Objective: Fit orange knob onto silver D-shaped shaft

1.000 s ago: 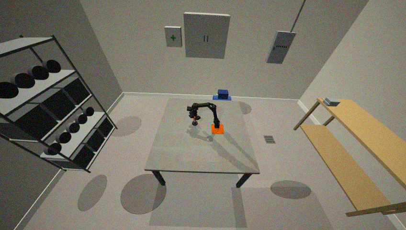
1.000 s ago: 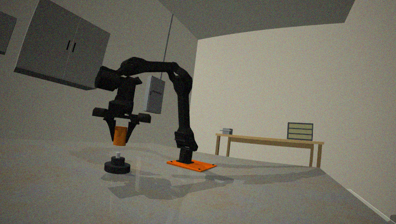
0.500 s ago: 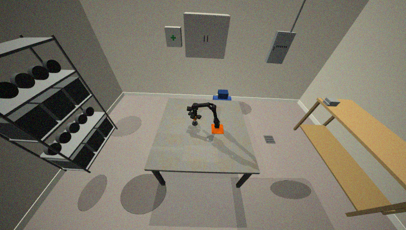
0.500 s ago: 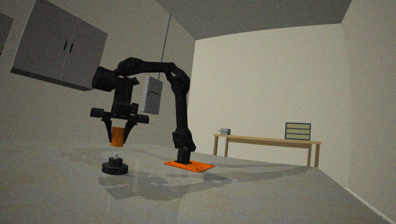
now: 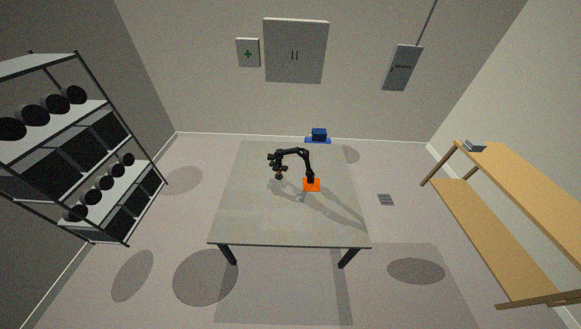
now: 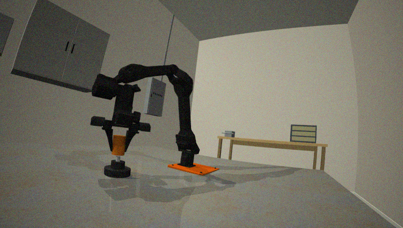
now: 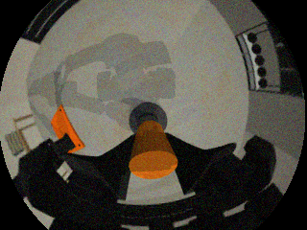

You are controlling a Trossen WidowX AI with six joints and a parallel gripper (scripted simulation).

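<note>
The round pedestal is 40 mm below my gripper tip. From my gripper tip the other things lie so: orange knob: 30 mm above.
</note>
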